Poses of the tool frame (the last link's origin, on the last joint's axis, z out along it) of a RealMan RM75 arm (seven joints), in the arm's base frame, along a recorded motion.
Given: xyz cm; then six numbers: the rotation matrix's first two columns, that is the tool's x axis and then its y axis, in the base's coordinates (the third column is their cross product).
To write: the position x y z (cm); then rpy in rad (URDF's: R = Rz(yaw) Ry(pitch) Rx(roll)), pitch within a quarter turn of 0, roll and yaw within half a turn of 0. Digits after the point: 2 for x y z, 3 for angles.
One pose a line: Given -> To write
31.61, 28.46, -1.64, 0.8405, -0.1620, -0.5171, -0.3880, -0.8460, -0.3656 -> 31.61, 28.46, -1.64, -2.700, 0.543, -0.190
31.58, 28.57, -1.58, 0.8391, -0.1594, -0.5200, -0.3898, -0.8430, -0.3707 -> 31.58, 28.57, -1.58, -2.693, 0.547, -0.188
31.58, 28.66, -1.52, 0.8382, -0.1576, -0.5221, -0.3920, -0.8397, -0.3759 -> 31.58, 28.66, -1.52, -2.685, 0.549, -0.186
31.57, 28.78, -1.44, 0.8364, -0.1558, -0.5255, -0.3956, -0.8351, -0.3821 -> 31.57, 28.78, -1.44, -2.676, 0.553, -0.184
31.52, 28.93, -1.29, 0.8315, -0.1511, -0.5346, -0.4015, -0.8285, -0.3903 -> 31.52, 28.93, -1.29, -2.662, 0.564, -0.180
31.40, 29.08, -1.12, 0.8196, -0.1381, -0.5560, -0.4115, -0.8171, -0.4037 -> 31.40, 29.08, -1.12, -2.634, 0.590, -0.167
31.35, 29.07, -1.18, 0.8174, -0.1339, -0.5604, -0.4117, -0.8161, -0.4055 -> 31.35, 29.07, -1.18, -2.630, 0.595, -0.162
